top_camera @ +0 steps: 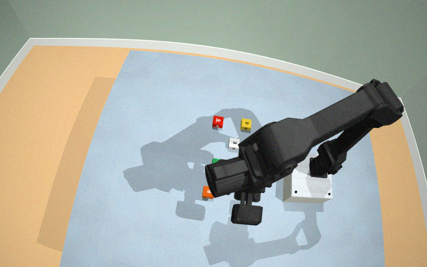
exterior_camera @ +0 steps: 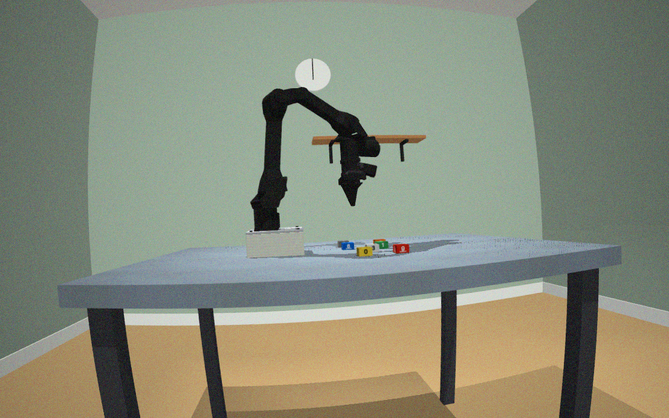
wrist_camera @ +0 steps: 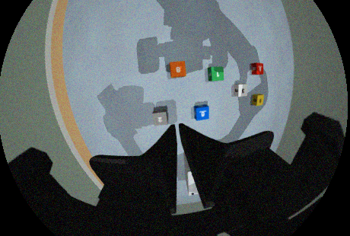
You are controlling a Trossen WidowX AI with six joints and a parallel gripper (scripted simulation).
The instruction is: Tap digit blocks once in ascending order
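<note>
Right now the white block is 19 cm to the right of my gripper tip, 12 cm below it and 1 cm ahead of it. Also, from my gripper tip: blue block (12 cm below, 7 cm to the right, 3 cm behind); then orange block (12 cm below, 7 cm ahead, 2 cm to the right); then grey block (12 cm below, 3 cm to the left, 3 cm behind).
</note>
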